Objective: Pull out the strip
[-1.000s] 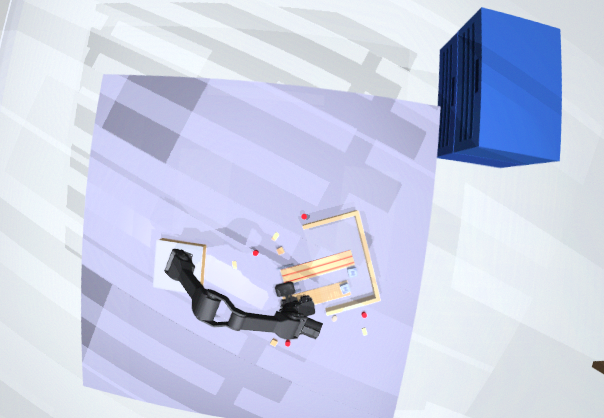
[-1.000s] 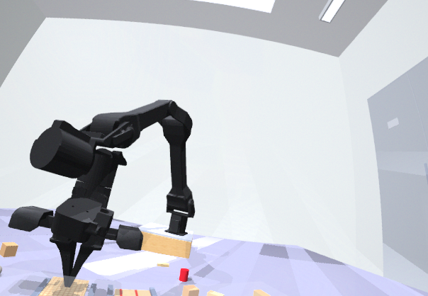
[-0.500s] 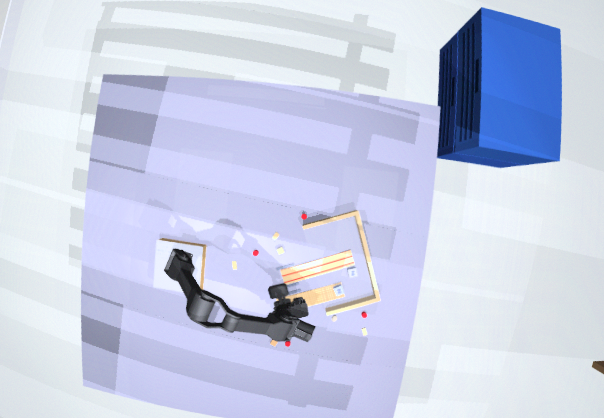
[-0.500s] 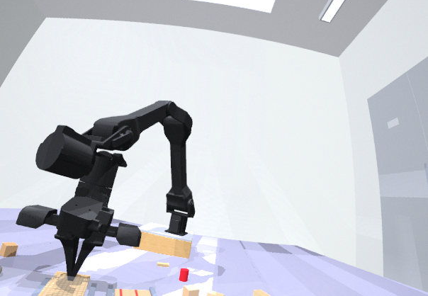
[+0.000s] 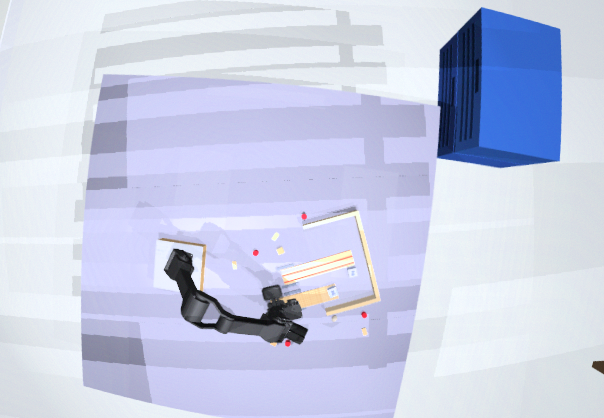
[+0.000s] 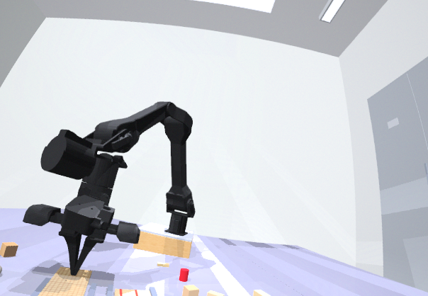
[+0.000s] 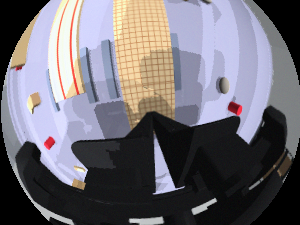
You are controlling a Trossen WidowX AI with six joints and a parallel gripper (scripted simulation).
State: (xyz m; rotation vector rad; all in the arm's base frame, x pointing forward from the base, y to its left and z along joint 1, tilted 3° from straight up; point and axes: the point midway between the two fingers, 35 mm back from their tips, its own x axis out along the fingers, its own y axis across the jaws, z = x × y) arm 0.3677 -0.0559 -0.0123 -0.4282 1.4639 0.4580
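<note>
Now: gripper tip 8 cm short of the plain wooden strip and 5 cm to the right of it.
</note>
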